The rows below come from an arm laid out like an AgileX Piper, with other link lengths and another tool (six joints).
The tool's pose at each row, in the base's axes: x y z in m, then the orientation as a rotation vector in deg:
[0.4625, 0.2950, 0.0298, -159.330, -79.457, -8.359]
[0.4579, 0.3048, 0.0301, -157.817, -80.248, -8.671]
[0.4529, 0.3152, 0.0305, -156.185, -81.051, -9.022]
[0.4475, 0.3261, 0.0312, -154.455, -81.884, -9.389]
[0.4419, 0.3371, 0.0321, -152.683, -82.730, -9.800]
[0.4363, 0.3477, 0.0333, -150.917, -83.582, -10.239]
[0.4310, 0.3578, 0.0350, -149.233, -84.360, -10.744]
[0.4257, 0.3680, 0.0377, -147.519, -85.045, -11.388]
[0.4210, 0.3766, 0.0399, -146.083, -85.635, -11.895]
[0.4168, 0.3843, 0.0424, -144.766, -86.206, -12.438]
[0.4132, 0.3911, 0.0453, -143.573, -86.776, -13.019]
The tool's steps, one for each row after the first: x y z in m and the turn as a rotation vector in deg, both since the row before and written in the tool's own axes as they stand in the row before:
[0.0051, -0.0096, 0.0001, 0.816, 0.651, -0.850]
[0.0055, -0.0102, 0.0002, 0.882, 0.717, -0.899]
[0.0058, -0.0107, 0.0001, 0.930, 0.758, -0.954]
[0.0060, -0.0108, 0.0002, 0.929, 0.794, -0.988]
[0.0059, -0.0105, 0.0001, 0.898, 0.801, -1.004]
[0.0059, -0.0099, -0.0002, 0.823, 0.817, -0.953]
[0.0063, -0.0099, -0.0010, 0.814, 0.929, -0.924]
[0.0054, -0.0085, -0.0005, 0.678, 0.753, -0.792]
[0.0050, -0.0076, -0.0008, 0.571, 0.722, -0.757]
[0.0047, -0.0066, -0.0013, 0.454, 0.684, -0.731]

